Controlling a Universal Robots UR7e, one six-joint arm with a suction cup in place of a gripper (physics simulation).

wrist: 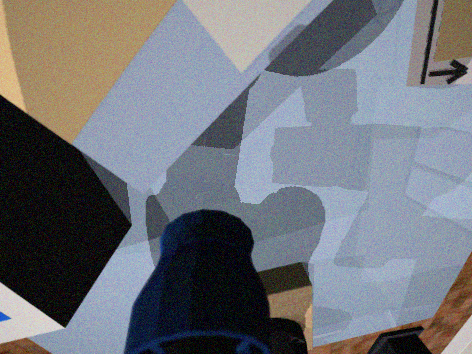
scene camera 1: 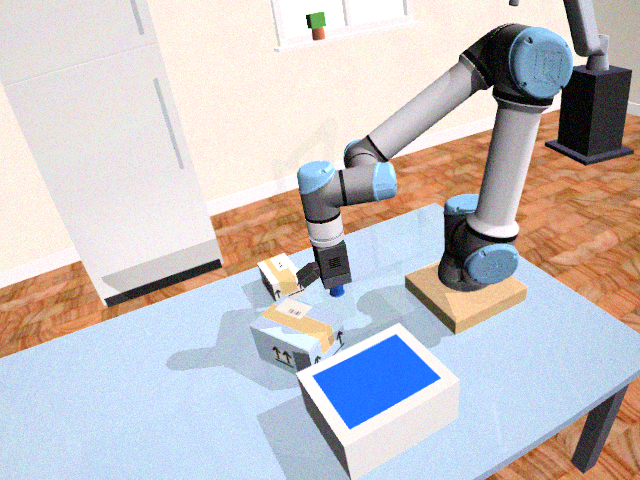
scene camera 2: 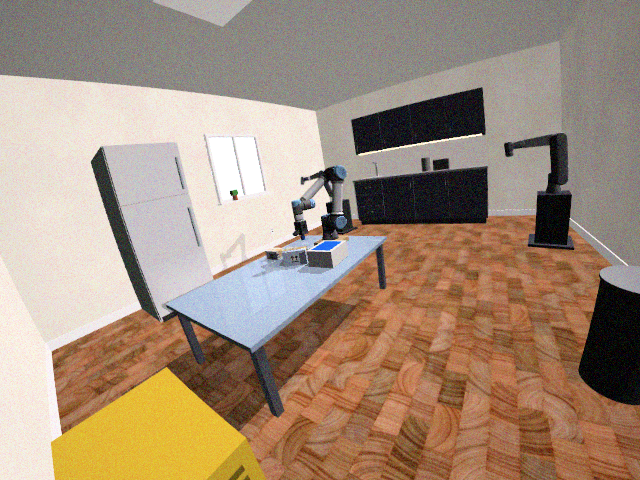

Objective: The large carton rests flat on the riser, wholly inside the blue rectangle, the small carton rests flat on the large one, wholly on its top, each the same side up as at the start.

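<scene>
The large carton (scene camera 1: 276,341) (scene camera 2: 294,257) (wrist: 135,100) rests upright on the table, close behind the riser; whether they touch is unclear. Its top has tan tape and a pale label. The small carton (scene camera 1: 281,276) (scene camera 2: 272,255) (wrist: 452,35) stands upright on the table behind the large one. The white riser (scene camera 1: 403,423) (scene camera 2: 320,259) bears the blue rectangle (scene camera 1: 377,379) (scene camera 2: 328,245) (wrist: 4,317), with no carton on it. My gripper (scene camera 1: 337,290) (scene camera 2: 302,237) (wrist: 207,225), a blue suction cup, points down, open and holding nothing. It hangs above the table, to the right of both cartons in scene camera 1.
The arm's base stands on a wooden block (scene camera 1: 465,304) at the right of the table (scene camera 1: 129,403) (scene camera 2: 248,304). A fridge (scene camera 1: 103,155) (scene camera 2: 155,222) stands behind the table. A yellow box (scene camera 2: 155,423) is in the foreground of scene camera 2.
</scene>
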